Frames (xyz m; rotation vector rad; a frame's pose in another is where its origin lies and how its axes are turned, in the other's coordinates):
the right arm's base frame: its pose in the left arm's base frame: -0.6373 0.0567 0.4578 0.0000 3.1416 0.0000
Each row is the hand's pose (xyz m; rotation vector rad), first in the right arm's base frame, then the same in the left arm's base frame.
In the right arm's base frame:
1: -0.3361 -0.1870 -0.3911 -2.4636 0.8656 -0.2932
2: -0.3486 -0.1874 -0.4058 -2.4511 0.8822 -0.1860
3: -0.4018 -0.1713 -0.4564 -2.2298 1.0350 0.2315
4: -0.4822 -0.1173 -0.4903 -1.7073 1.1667 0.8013
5: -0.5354 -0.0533 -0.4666 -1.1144 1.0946 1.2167
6: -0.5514 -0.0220 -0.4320 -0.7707 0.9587 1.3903
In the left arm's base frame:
1: -0.3012 -0.1303 0.8489 0.2838 -0.6685 -2.3850
2: -0.2887 -0.1307 0.8636 0.1801 -0.6863 -2.3737
3: -0.2355 -0.1146 0.9142 -0.2244 -0.8363 -2.1609
4: -0.1551 -0.0606 0.9481 -0.7923 -1.0917 -1.6881
5: -0.1019 0.0034 0.9244 -1.2633 -1.3493 -1.1571
6: -0.0859 0.0347 0.8898 -1.5073 -1.5067 -0.8356

